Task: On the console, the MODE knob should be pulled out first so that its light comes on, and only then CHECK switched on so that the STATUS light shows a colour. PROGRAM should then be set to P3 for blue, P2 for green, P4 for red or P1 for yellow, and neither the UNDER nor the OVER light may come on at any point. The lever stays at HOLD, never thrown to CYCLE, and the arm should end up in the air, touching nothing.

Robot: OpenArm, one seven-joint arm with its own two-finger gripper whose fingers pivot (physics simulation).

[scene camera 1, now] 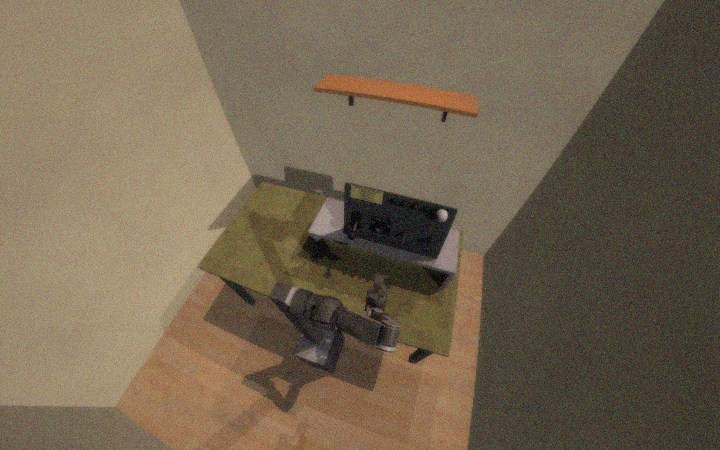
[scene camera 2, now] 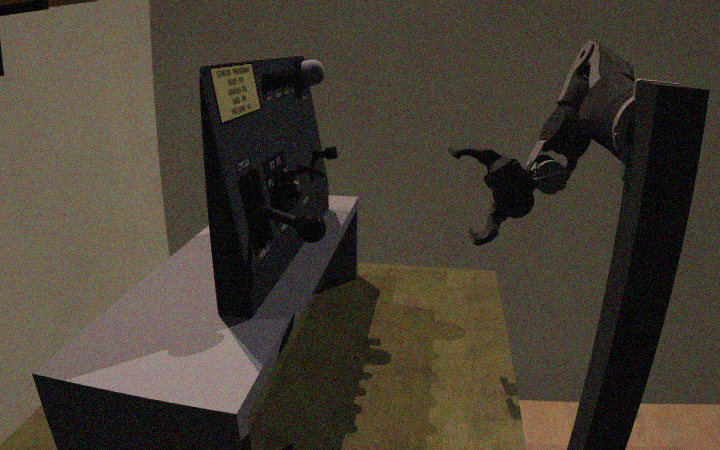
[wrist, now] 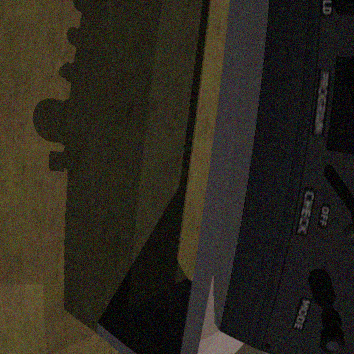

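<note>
The dark console stands upright. Its MODE knob sticks out; I cannot tell if it is pulled. The CHECK switch has its tip near OFF. The PROGRAM knob is dark, its setting unreadable. The black-balled lever slants down toward the lower end of its slot. A pale, uncoloured dome sits at the top right; I see no lit lamp. My gripper is open in the air, apart from the console; its fingers do not show in the wrist view.
The console stands on a pale riser on the green table. A yellow card is on its upper left. An orange shelf is on the wall above. The arm's dark post stands opposite the console.
</note>
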